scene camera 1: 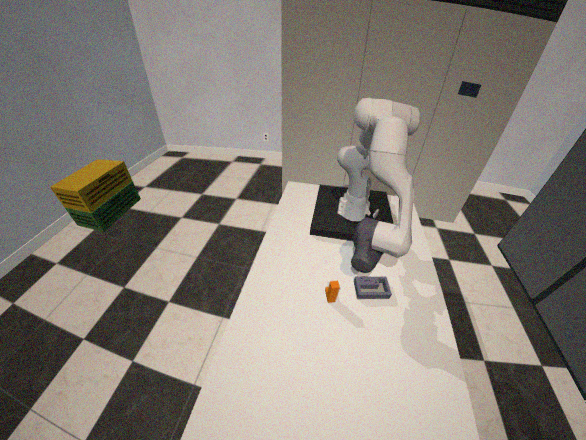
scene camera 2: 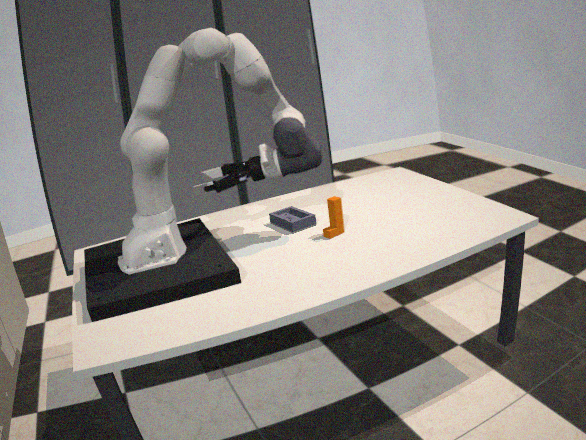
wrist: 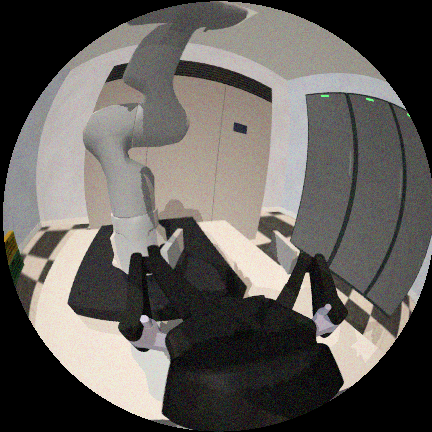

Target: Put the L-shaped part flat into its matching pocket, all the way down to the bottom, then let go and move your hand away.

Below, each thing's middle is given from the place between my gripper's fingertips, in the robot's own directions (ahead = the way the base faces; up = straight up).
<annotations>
Right now the grey pocket block (scene camera 1: 366, 287) is 270 mm ahead of my hand, 180 mm below it and 100 mm to the right of it.
</annotations>
